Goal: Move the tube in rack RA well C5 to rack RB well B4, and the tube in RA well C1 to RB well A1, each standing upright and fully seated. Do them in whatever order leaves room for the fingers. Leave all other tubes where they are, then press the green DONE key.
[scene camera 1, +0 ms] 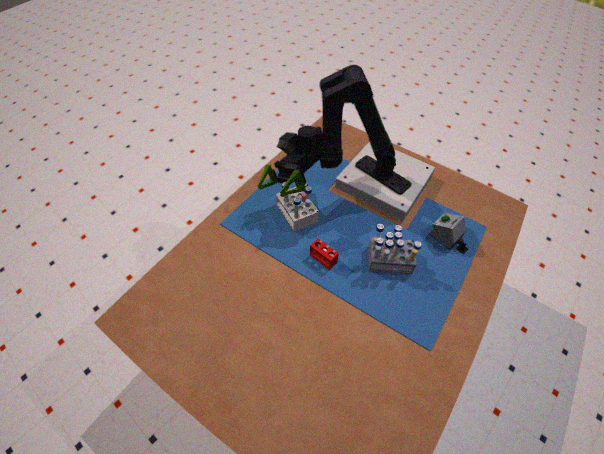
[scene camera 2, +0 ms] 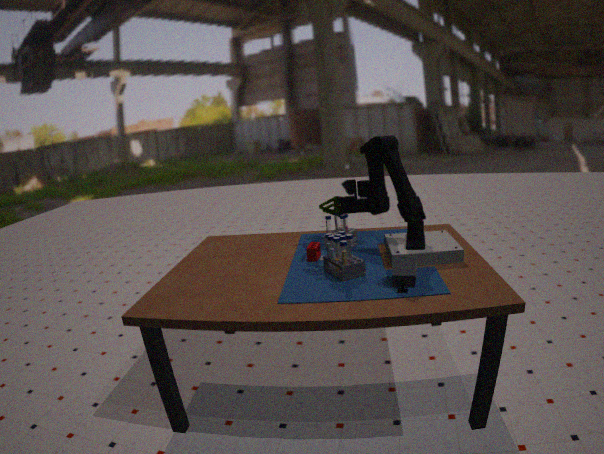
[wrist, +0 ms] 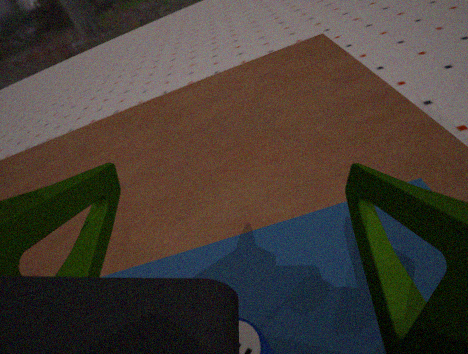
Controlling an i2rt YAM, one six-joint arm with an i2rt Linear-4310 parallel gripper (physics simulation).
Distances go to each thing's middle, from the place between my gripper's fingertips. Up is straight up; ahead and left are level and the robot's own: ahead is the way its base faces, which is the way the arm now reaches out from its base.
Now: hand 360 mm past the grey box with green button [scene camera 1: 449, 229], 440 mm to the right of it and 100 mm above it.
